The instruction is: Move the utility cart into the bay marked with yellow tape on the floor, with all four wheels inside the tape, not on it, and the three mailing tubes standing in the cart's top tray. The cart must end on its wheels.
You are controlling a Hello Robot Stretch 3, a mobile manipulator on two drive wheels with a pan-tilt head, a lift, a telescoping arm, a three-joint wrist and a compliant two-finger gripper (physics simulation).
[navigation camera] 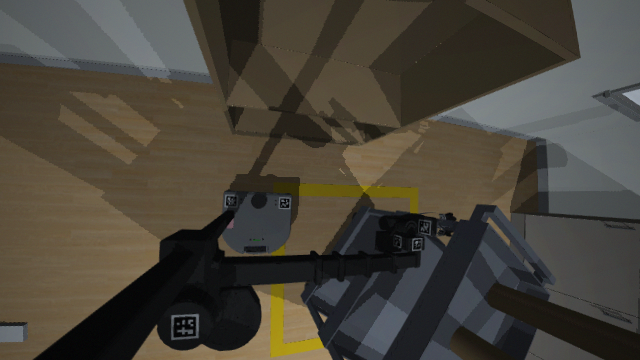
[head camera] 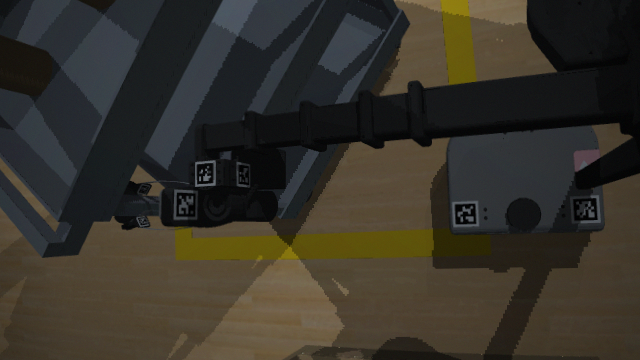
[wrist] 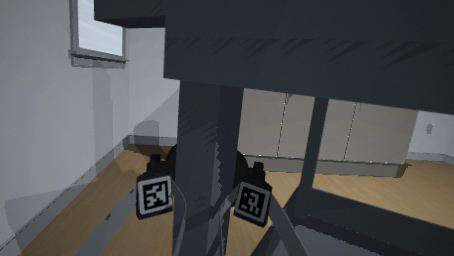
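Observation:
The grey utility cart (head camera: 135, 110) (navigation camera: 440, 280) (wrist: 300, 60) stands upright, turned at an angle to the yellow tape (head camera: 325, 245) (navigation camera: 340, 191), and covers part of the bay. Its wheels are hidden, so their places relative to the tape cannot be told. Brown mailing tubes (head camera: 22, 65) (navigation camera: 560, 315) rise from the top tray; two show in the navigation view, and a third cannot be made out there. My gripper (head camera: 131, 205) (navigation camera: 446, 225) (wrist: 203, 163) is shut on the cart's corner post (wrist: 200, 120), just below the top tray, with a finger on each side.
My base (head camera: 525, 165) (navigation camera: 257, 225) stands over the tape at one bay corner. My extended arm (head camera: 340, 120) (navigation camera: 300, 267) crosses the bay. A brown open-fronted shelf unit (navigation camera: 392, 100) stands beyond my base. Pale cabinets (navigation camera: 575, 260) (wrist: 325, 130) stand beyond the cart, and a wall (wrist: 35, 110) is at left in the wrist view.

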